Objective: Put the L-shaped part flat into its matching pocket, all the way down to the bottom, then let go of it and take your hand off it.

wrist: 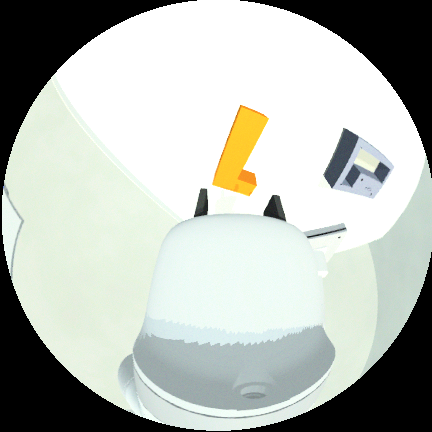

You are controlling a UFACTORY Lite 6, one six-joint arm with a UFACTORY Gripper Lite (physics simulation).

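Places are measured from the arm's base along level axes (x back, y right, z up), in metres.
Where they show: end effector, tool point: (238, 213).
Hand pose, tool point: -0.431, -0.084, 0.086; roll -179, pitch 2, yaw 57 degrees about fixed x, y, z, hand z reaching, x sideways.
Note:
Each offset is from my tool point to the top centre of the thing, as dx, dy, dz.
The orange-yellow L-shaped part {+0.021, +0.002, -0.095} (238, 147) lies on the white table top, its long arm pointing up and slightly right in the wrist view and its short foot to the right at the near end. My gripper (239, 202) is open, its two dark fingers wide apart, above and just on the near side of the part; nothing is between the fingertips. The grey block with the pocket {+0.101, +0.195, -0.088} (344, 159) stands to the right, apart from the part; a pale floor and dark inner walls show in its opening. The pocket's full outline is hard to tell from here.
A flat grey-and-white piece with a dark slot (326, 232) shows right of the gripper body, partly hidden by it. The white table top's curved edge (117, 165) runs along the left, with pale floor beyond it. A pale panel (11, 225) shows at the far left.

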